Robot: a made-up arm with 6 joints. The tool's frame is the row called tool.
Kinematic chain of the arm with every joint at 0, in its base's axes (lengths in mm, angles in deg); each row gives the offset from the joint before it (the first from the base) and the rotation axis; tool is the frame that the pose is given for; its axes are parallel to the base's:
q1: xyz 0 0 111 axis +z
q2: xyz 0 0 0 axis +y
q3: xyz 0 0 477 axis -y
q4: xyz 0 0 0 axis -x
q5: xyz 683 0 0 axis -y
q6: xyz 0 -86 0 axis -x
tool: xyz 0 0 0
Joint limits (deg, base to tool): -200..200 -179.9..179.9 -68..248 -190..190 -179.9..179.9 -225..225
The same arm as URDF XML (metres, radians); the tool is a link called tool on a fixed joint. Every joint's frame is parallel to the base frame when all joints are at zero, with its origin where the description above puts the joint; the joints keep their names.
<robot name="arm">
<joint name="q1" type="revolute"><parent link="base_link"/><child link="link1"/><origin xyz="0.0000 0.0000 0.1110"/><axis xyz="0 0 1"/><limit lower="-3.4907" upper="3.4907"/></joint>
<joint name="q2" type="revolute"><parent link="link1"/><child link="link2"/><origin xyz="0.0000 0.0000 0.0000"/><axis xyz="0 1 0"/><limit lower="-3.1398" upper="3.1398"/></joint>
<joint name="q3" type="revolute"><parent link="link2"/><child link="link3"/><origin xyz="0.0000 0.0000 0.4770"/><axis xyz="0 -1 0"/><limit lower="-1.1868" upper="4.3284"/></joint>
<joint name="q4" type="revolute"><parent link="link3"/><child link="link4"/><origin xyz="0.0000 0.0000 0.0000"/><axis xyz="-1 0 0"/><limit lower="-3.3161" upper="3.3161"/></joint>
<joint name="q5" type="revolute"><parent link="link4"/><child link="link5"/><origin xyz="0.6830 0.0000 0.0000"/><axis xyz="0 -1 0"/><limit lower="-3.1398" upper="3.1398"/></joint>
<joint name="q6" type="revolute"><parent link="link5"/><child link="link6"/><origin xyz="0.0000 -0.0860 0.0000"/><axis xyz="-1 0 0"/><limit lower="-3.9270" upper="3.9270"/></joint>
<joint name="tool_fixed" type="fixed"><parent link="link6"/><child link="tool"/><origin xyz="0.0000 0.0000 0.0000"/></joint>
<link name="base_link"/>
<link name="link1"/>
<link name="link2"/>
<link name="link3"/>
<link name="link4"/>
<link name="link5"/>
<link name="link6"/>
<link name="tool"/>
</robot>

